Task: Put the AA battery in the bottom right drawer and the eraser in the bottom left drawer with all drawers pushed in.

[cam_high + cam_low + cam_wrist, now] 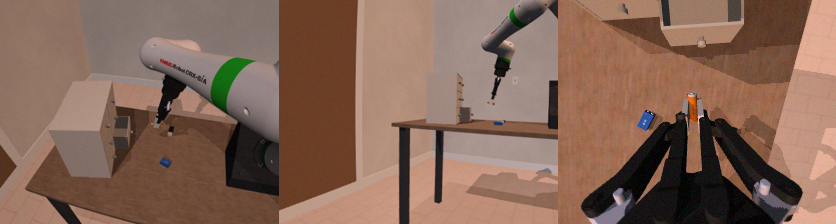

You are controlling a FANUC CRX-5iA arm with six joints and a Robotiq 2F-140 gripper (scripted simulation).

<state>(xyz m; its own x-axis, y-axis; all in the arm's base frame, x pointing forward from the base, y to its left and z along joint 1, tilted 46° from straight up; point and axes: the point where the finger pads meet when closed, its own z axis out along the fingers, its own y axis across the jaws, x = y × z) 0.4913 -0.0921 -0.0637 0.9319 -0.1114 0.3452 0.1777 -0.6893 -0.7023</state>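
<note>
Now: hand 1 cm short of the orange AA battery and 3 cm above it. The rest, counted from my hand: blue AA battery (5 cm behind, 12 cm to the left, 15 cm below); then eraser (6 cm behind, 8 cm to the right, 15 cm below).
</note>
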